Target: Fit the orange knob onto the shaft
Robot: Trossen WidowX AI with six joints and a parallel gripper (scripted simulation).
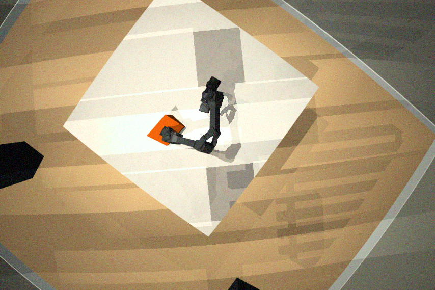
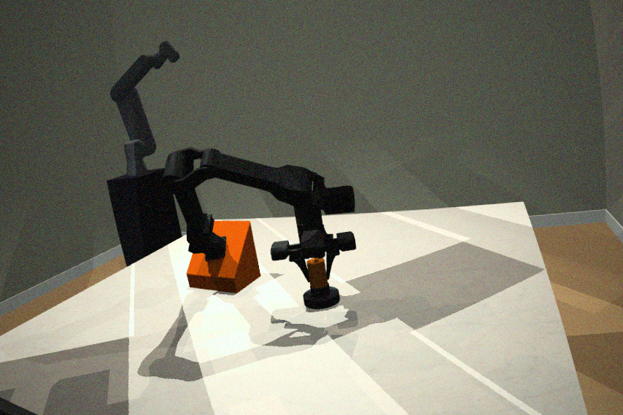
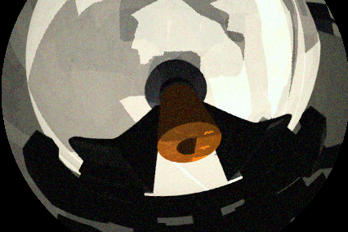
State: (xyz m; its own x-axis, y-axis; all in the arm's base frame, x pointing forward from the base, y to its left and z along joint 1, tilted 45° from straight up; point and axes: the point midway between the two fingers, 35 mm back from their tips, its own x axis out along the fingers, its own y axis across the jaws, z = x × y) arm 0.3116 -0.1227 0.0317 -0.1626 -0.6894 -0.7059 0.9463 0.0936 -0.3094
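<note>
My gripper tip is 20 mm below the orange knob. From my gripper tip the other things lie so: round dark pedestal 20 mm below.
</note>
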